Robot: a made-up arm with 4 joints. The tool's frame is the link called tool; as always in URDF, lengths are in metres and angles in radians.
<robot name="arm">
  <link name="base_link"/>
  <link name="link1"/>
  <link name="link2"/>
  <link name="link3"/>
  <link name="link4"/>
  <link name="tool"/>
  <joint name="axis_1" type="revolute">
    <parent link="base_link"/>
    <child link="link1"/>
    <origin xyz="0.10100 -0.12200 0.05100" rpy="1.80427 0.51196 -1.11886"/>
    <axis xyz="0 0 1"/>
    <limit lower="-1.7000" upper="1.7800" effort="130" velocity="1.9"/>
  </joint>
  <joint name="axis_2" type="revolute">
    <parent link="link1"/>
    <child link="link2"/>
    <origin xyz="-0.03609 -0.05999 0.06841" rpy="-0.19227 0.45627 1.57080"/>
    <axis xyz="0 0 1"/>
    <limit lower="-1.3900" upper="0.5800" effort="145" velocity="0.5"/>
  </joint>
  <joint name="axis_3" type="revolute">
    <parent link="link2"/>
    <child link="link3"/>
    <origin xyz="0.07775 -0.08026 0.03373" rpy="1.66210 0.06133 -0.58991"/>
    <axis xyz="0 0 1"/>
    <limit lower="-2.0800" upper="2.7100" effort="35" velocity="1.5"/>
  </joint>
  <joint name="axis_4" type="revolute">
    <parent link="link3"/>
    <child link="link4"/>
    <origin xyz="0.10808 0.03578 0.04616" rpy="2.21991 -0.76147 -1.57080"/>
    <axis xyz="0 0 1"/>
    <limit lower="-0.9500" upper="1.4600" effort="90" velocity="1.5"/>
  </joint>
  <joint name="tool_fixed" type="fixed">
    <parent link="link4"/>
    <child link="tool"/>
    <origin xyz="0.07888 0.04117 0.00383" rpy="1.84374 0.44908 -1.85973"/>
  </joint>
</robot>
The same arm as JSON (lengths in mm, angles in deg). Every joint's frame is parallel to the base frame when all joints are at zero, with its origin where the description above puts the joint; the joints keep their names.
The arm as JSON. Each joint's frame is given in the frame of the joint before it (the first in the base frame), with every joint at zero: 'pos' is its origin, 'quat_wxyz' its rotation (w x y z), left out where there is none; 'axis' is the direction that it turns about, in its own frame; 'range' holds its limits. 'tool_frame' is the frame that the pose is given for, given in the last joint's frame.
{
  "length_unit": "mm",
  "angle_unit": "deg",
  "joints": [
    {
      "joint": "axis_1",
      "pos": [
        101.0,
        -122.0,
        51.0
      ],
      "axis": [
        -0.924692,
        -0.322897,
        -0.201698
      ],
      "range": [
        -97.4,
        101.99
      ]
    },
    {
      "joint": "axis_2",
      "pos": [
        -77.0,
        38.0,
        -47.0
      ],
      "axis": [
        -0.887554,
        -0.363781,
        0.282685
      ],
      "range": [
        -79.64,
        33.23
      ]
    },
    {
      "joint": "axis_3",
      "pos": [
        19.0,
        -108.0,
        40.0
      ],
      "axis": [
        0.030499,
        -0.497781,
        -0.866766
      ],
      "range": [
        -119.18,
        155.27
      ]
    },
    {
      "joint": "axis_4",
      "pos": [
        26.0,
        -119.0,
        16.0
      ],
      "axis": [
        -0.062901,
        0.995618,
        -0.069201
      ],
      "range": [
        -54.43,
        83.65
      ]
    }
  ],
  "tool_frame": {
    "pos": [
      19.0,
      -1.0,
      -87.0
    ],
    "quat_wxyz": [
      0.847326,
      0.207267,
      -0.48092,
      -0.088283
    ]
  }
}

